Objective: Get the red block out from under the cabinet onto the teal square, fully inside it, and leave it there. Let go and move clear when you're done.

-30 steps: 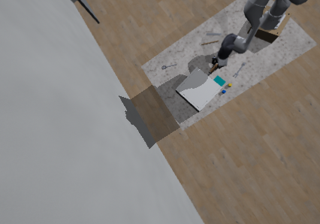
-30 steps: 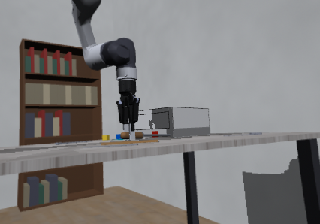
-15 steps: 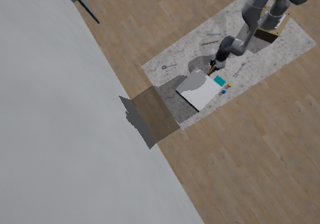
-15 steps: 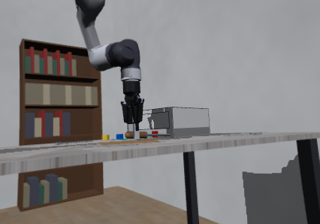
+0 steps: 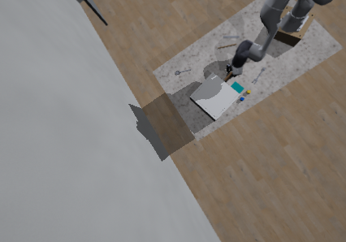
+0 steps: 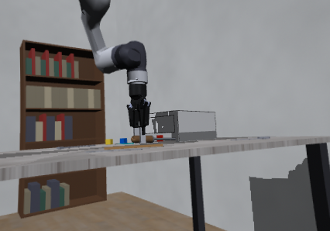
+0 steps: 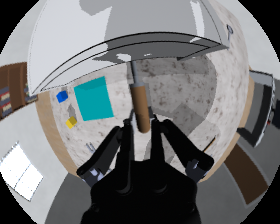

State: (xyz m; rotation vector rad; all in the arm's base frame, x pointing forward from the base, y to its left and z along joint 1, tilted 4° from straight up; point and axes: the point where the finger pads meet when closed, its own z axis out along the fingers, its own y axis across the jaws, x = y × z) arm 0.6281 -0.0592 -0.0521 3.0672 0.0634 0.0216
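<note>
Now: hand 130 mm to the right of the teal square, 50 mm short of it and 30 mm above it. From my hand the other things lie so: hooked tool: 140 mm ahead, 40 mm to the left, 20 mm below; then yellow block: 220 mm to the left, 20 mm below; then blue block: 230 mm to the left, 80 mm ahead, 20 mm below.
</note>
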